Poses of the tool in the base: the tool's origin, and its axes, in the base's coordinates. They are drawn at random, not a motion.
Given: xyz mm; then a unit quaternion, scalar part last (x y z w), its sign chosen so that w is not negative.
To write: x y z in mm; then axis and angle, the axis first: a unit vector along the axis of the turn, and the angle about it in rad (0 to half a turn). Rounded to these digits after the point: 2 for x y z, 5 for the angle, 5 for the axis.
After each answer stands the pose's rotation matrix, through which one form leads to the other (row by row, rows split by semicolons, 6 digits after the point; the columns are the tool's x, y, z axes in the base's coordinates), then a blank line. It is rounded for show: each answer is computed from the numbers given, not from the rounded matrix.
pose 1, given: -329.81 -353.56 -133.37 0.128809 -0.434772 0.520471 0.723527
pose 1, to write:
-329.81 -353.56 -133.37 0.18660 -0.62983 0.75398 1.52380
0.080166 -0.865155 -0.495056; 0.641145 0.425036 -0.638966; 0.763221 -0.266179 0.588763

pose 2, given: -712.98 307.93 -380.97 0.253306 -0.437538 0.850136 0.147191
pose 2, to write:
-712.98 307.93 -380.97 0.25610 -0.44236 0.85950 2.84614
-0.828342 -0.471927 0.301886; 0.028603 -0.573791 -0.818502; 0.559493 -0.669365 0.488793

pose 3, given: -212.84 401.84 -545.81 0.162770 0.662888 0.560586 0.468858
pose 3, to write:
-212.84 401.84 -545.81 0.18428 0.75049 0.63467 2.16560
-0.507356 -0.309874 0.804095; 0.741468 0.318498 0.590580; -0.439108 0.895844 0.068170

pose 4, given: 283.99 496.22 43.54 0.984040 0.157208 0.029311 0.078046
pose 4, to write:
283.99 496.22 43.54 0.98705 0.15769 0.02940 2.98534
0.948853 0.304823 0.082225; 0.313973 -0.938389 -0.144385; 0.033148 0.162817 -0.986099

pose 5, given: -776.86 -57.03 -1.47 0.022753 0.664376 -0.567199 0.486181
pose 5, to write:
-776.86 -57.03 -1.47 0.02604 0.76028 -0.64907 2.12616
-0.526221 0.581756 0.620203; -0.521290 0.355535 -0.775791; -0.671825 -0.731543 0.116174

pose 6, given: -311.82 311.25 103.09 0.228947 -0.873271 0.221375 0.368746
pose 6, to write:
-311.82 311.25 103.09 0.24630 -0.93948 0.23816 2.38627
-0.623219 -0.563128 -0.542664; -0.236603 0.797153 -0.555488; 0.745397 -0.217794 -0.630039

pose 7, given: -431.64 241.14 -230.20 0.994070 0.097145 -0.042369 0.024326
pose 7, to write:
-431.64 241.14 -230.20 0.99436 0.09717 -0.04238 3.09294
0.977535 0.195199 -0.079509; 0.191077 -0.979942 -0.056595; -0.088962 0.040132 -0.995226

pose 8, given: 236.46 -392.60 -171.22 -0.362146 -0.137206 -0.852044 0.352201
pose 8, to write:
236.46 -392.60 -171.22 -0.38694 -0.14660 -0.91038 2.42175
-0.489609 0.699559 0.520481; -0.500804 -0.714258 0.488908; 0.713777 -0.021285 0.700049

